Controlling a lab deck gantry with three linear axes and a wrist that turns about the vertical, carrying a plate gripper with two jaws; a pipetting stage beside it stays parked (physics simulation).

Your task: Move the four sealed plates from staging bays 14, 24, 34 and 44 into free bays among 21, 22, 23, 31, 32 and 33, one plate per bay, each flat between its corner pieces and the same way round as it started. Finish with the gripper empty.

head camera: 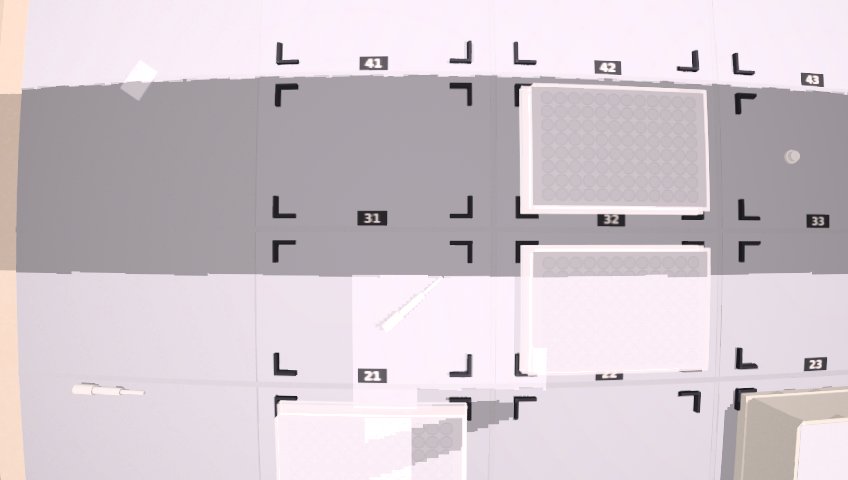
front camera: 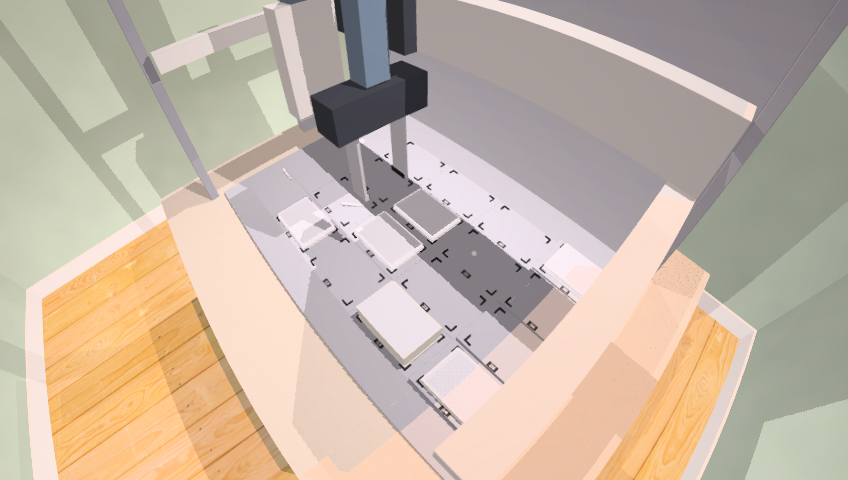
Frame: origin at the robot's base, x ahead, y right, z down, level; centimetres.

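Where they show: gripper, fingertip midpoint: (front camera: 381, 183); robot's base, origin of the base link: (front camera: 278, 218).
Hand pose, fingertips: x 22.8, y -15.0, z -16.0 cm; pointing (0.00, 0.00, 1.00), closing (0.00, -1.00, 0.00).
Note:
Things, the pixels of their top centre, and the offset from my fingertips.
- pale sealed plate, middle of its top: (head camera: 621, 147) (front camera: 426, 210) dz +14.6, dx +0.0, dy -10.7 cm
- pale plate, middle of its top: (head camera: 370, 474) (front camera: 304, 219) dz +14.6, dx -16.4, dy +10.7 cm
- tall cream block, middle of its top: (front camera: 397, 317) dz +11.8, dx +16.4, dy +10.7 cm
- thin white stick, middle of its top: (head camera: 413, 304) (front camera: 352, 203) dz +15.2, dx -13.6, dy -0.4 cm
- small round cap, middle of its top: (head camera: 795, 155) (front camera: 474, 252) dz +15.6, dx +14.1, dy -10.8 cm
A pale sealed plate (front camera: 426, 214) (head camera: 618, 148) lies flat in bay 32. Another (front camera: 387, 240) (head camera: 618, 321) lies flat in bay 22, apart from it. A plate (front camera: 571, 264) is in staging bay 44 and one (front camera: 455, 375) in staging bay 14, both partly hidden by the front wall in the front view. The visible parts of bays 24 and 34 show no plate. My gripper (front camera: 382, 185) is open and empty, with its jaws above the deck near bays 21 and 31. It does not show in the head view.
A pale plate (front camera: 306, 221) (head camera: 339, 446) lies in the bay beside 21. A tall cream block (front camera: 399, 318) (head camera: 824, 446) stands beside bay 23. A thin white stick (front camera: 354, 204) (head camera: 410, 304) lies in bay 21. A small round cap (front camera: 473, 253) (head camera: 792, 156) is in bay 33.

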